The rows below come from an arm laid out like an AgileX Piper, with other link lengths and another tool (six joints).
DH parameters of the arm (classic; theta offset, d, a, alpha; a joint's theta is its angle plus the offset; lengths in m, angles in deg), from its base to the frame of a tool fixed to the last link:
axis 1: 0 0.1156 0 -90
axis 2: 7.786 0 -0.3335 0
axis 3: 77.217 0 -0.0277 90
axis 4: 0 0.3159 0 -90
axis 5: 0 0 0 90
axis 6: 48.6 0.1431 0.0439 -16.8
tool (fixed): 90 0.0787 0 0
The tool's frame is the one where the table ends.
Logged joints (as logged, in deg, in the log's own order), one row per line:
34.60, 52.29, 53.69, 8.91, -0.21, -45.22
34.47, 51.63, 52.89, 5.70, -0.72, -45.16
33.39, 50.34, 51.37, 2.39, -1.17, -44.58
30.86, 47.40, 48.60, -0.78, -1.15, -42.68
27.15, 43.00, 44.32, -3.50, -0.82, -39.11
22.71, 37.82, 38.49, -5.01, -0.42, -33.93
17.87, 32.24, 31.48, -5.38, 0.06, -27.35
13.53, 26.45, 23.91, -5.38, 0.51, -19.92
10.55, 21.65, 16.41, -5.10, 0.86, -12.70
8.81, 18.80, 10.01, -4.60, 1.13, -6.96
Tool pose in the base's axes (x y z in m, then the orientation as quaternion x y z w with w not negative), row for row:
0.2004, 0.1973, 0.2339, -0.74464, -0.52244, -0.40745, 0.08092
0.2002, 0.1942, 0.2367, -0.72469, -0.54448, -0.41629, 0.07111
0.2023, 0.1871, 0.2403, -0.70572, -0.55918, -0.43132, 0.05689
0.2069, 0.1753, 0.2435, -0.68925, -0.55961, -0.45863, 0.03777
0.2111, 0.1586, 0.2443, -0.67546, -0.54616, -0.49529, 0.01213
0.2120, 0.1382, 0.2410, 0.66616, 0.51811, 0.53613, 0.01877
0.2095, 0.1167, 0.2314, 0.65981, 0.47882, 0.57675, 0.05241
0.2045, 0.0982, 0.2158, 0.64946, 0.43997, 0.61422, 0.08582
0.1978, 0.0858, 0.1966, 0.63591, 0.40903, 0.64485, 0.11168
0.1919, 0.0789, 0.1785, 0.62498, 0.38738, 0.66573, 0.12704
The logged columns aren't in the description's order. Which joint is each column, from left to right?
Columns, left to right: axis 1, axis 5, axis 2, axis 6, axis 4, axis 3.
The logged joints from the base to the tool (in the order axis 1, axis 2, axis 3, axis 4, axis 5, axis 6), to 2 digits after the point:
34.60, 53.69, -45.22, -0.21, 52.29, 8.91
34.47, 52.89, -45.16, -0.72, 51.63, 5.70
33.39, 51.37, -44.58, -1.17, 50.34, 2.39
30.86, 48.60, -42.68, -1.15, 47.40, -0.78
27.15, 44.32, -39.11, -0.82, 43.00, -3.50
22.71, 38.49, -33.93, -0.42, 37.82, -5.01
17.87, 31.48, -27.35, 0.06, 32.24, -5.38
13.53, 23.91, -19.92, 0.51, 26.45, -5.38
10.55, 16.41, -12.70, 0.86, 21.65, -5.10
8.81, 10.01, -6.96, 1.13, 18.80, -4.60

